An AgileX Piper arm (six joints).
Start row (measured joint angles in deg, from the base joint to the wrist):
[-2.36 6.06 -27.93 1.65 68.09 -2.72]
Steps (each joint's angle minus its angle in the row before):
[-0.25 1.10 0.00 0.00 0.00 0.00]
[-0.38 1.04 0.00 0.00 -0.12 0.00]
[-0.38 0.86 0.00 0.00 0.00 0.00]
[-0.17 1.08 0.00 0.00 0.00 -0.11]
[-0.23 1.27 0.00 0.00 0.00 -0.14]
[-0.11 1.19 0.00 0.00 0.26 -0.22]
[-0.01 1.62 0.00 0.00 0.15 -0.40]
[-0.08 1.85 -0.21 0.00 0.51 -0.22]
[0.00 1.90 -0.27 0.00 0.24 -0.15]
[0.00 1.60 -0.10 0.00 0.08 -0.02]
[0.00 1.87 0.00 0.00 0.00 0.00]
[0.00 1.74 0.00 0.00 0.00 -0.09]
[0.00 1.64 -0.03 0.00 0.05 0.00]
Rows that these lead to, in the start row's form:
[-2.61 7.16 -27.93 1.65 68.09 -2.72]
[-2.99 8.20 -27.93 1.65 67.97 -2.72]
[-3.37 9.06 -27.93 1.65 67.97 -2.72]
[-3.54 10.14 -27.93 1.65 67.97 -2.83]
[-3.77 11.41 -27.93 1.65 67.97 -2.97]
[-3.88 12.60 -27.93 1.65 68.23 -3.19]
[-3.89 14.22 -27.93 1.65 68.38 -3.59]
[-3.97 16.07 -28.14 1.65 68.89 -3.81]
[-3.97 17.97 -28.41 1.65 69.13 -3.96]
[-3.97 19.57 -28.51 1.65 69.21 -3.98]
[-3.97 21.44 -28.51 1.65 69.21 -3.98]
[-3.97 23.18 -28.51 1.65 69.21 -4.07]
[-3.97 24.82 -28.54 1.65 69.26 -4.07]

